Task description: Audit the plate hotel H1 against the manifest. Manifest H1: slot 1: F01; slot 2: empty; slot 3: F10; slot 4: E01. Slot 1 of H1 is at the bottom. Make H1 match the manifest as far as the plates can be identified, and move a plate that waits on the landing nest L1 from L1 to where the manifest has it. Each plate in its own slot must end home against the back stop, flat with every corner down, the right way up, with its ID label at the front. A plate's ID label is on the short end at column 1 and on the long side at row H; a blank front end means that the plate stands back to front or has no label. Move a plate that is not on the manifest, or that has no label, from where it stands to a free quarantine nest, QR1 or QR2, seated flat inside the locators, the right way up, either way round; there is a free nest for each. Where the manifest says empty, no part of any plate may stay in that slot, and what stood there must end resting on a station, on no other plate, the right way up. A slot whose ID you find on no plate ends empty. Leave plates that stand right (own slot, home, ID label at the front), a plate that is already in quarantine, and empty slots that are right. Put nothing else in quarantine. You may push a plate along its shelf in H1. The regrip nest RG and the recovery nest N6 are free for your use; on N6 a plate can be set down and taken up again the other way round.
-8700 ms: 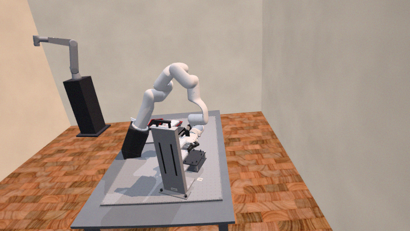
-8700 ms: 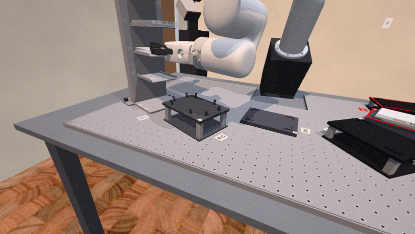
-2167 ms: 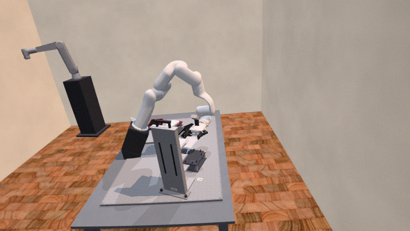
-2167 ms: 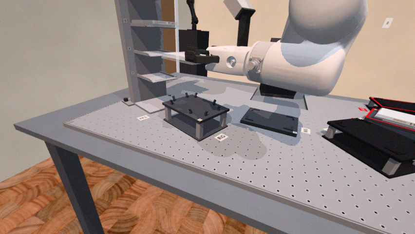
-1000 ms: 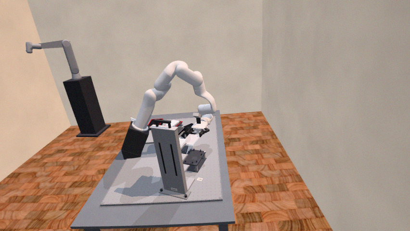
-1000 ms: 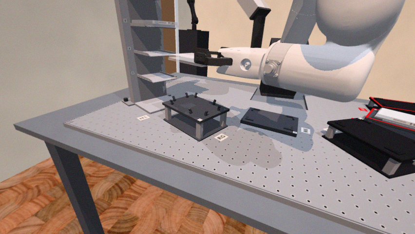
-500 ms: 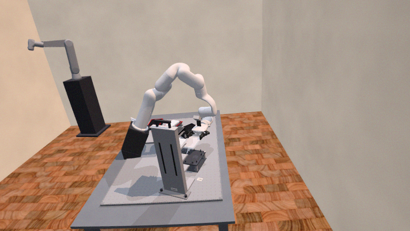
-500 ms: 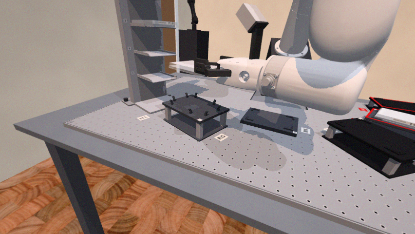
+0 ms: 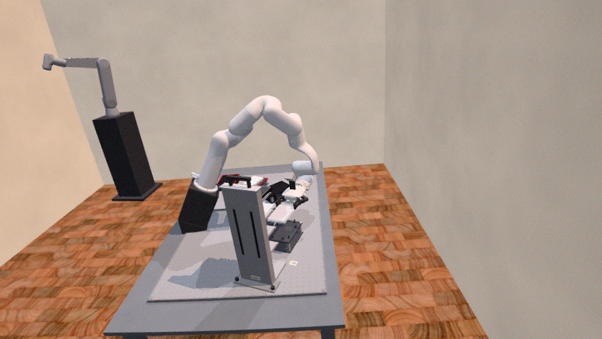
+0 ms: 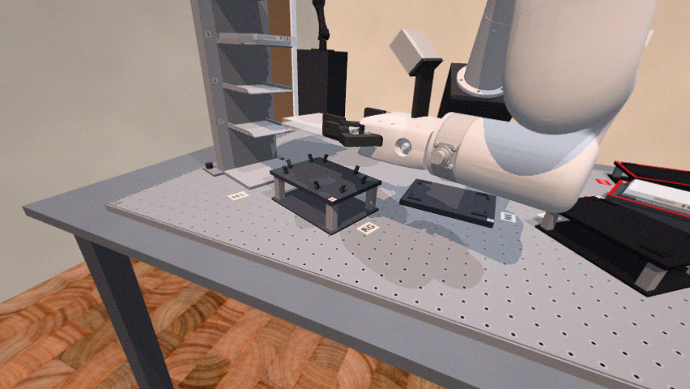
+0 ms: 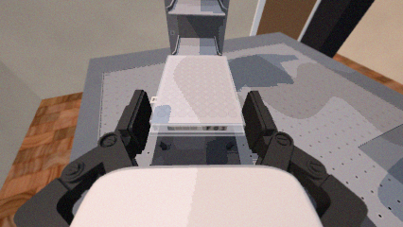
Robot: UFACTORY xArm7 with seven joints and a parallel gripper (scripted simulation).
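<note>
Right now the white plate is 1 cm behind my hand, 5 cm to the right of it and 2 cm below it. From my hand the other things lie so: flat recovery nest N6: 16 cm behind, 14 cm to the left, 16 cm below; then regrip nest RG: 1 cm behind, 5 cm to the right, 11 cm below; then black plate: 6 cm behind, 24 cm to the right, 18 cm above.
</note>
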